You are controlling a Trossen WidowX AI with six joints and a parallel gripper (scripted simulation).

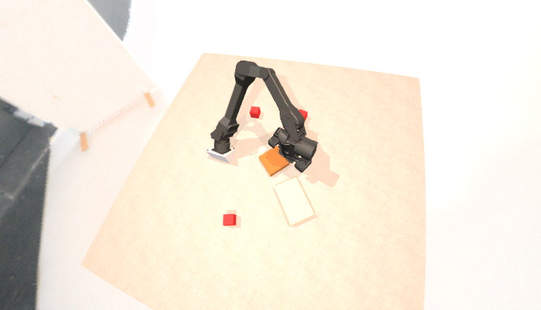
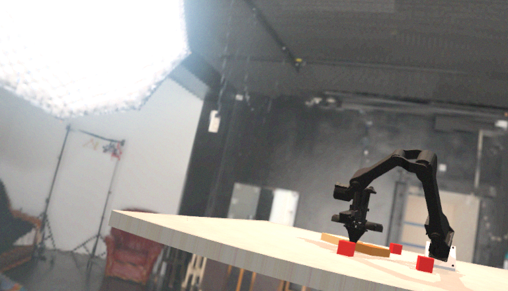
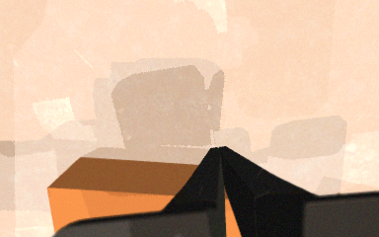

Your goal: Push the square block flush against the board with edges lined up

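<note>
The orange square block lies 60 mm behind my gripper tip and 40 mm to the right of it. Also, from my gripper tip: pale yellow board 160 mm to the right, 80 mm ahead.
</note>
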